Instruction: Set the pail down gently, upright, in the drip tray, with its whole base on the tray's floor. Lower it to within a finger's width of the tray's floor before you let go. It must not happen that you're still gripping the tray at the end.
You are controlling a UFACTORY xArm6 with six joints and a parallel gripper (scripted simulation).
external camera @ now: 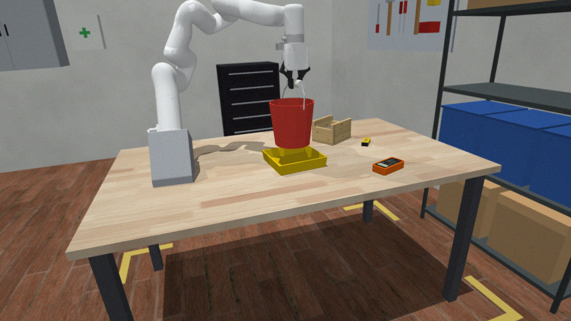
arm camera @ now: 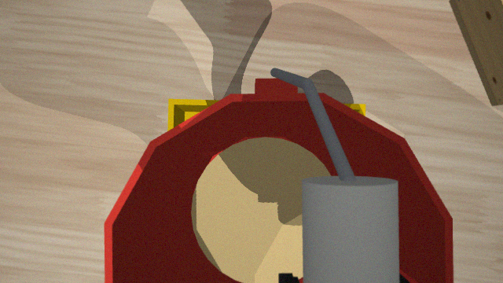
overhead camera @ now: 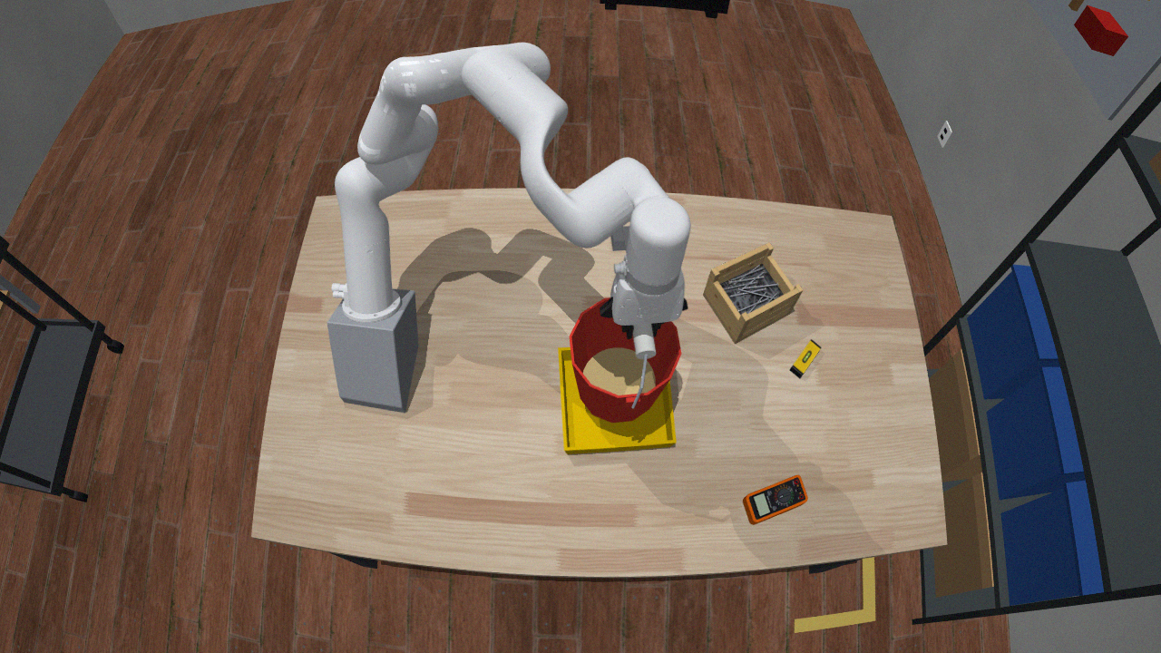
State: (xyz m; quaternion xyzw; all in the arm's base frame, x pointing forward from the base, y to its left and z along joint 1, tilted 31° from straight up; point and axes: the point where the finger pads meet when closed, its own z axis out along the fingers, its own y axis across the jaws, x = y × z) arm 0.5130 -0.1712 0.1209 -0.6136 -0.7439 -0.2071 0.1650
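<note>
Right now my hand is 30 mm above the wire handle and 10 mm past it. From my hand the other things lie so: yellow drip tray: 330 mm below, 20 mm behind; then red pail: 100 mm below, 10 mm behind.
</note>
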